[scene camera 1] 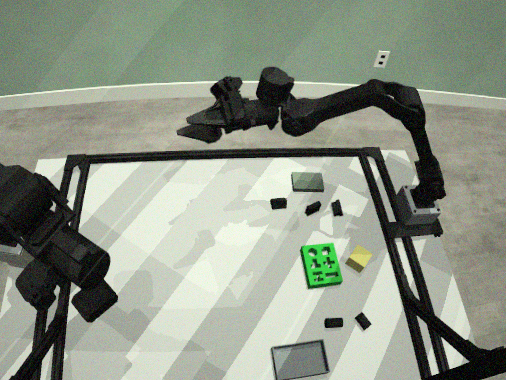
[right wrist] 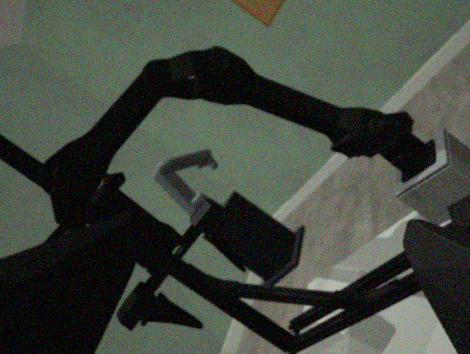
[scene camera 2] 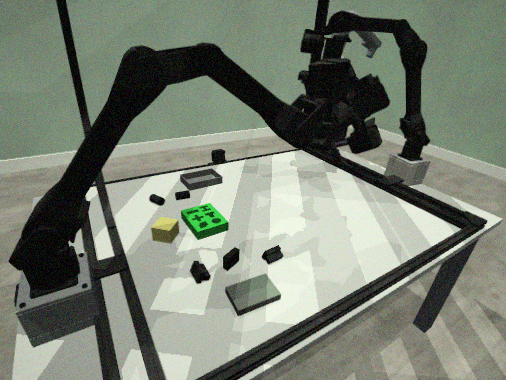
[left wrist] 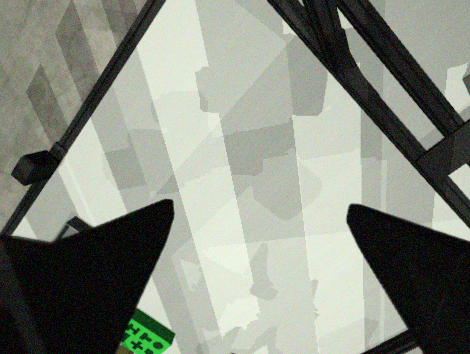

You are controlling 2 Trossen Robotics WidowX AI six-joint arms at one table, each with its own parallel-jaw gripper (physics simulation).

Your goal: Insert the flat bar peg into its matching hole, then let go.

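Note:
The green board (scene camera 1: pixel 310 278) (scene camera 2: pixel 212 231) (left wrist: pixel 162 334) has shaped holes; its narrow bar slot (scene camera 1: pixel 331 274) (scene camera 2: pixel 192 211) looks empty. A slab-like black piece (scene camera 1: pixel 313 208) (scene camera 2: pixel 231 258), which looks like the flat bar peg, stands on edge, apart from the board and between two other dark pegs. My left gripper (left wrist: pixel 259 209) is open and empty, high above the table; its fingers are hard to make out in the scene cameras. My right gripper (scene camera 1: pixel 183 126) (right wrist: pixel 273 227) is open and empty, raised near the table's far edge in scene camera 1, far from the pegs.
Other dark pegs (scene camera 1: pixel 278 203) (scene camera 1: pixel 337 208) (scene camera 1: pixel 333 322) (scene camera 1: pixel 363 320) lie around the board. A yellow block (scene camera 1: pixel 359 258) (scene camera 2: pixel 165 230) sits beside it. A grey-green slab (scene camera 1: pixel 307 182) (scene camera 2: pixel 252 294) and an open tray (scene camera 1: pixel 274 363) (scene camera 2: pixel 201 184) lie on opposite sides. A black frame (scene camera 1: pixel 225 154) borders the table.

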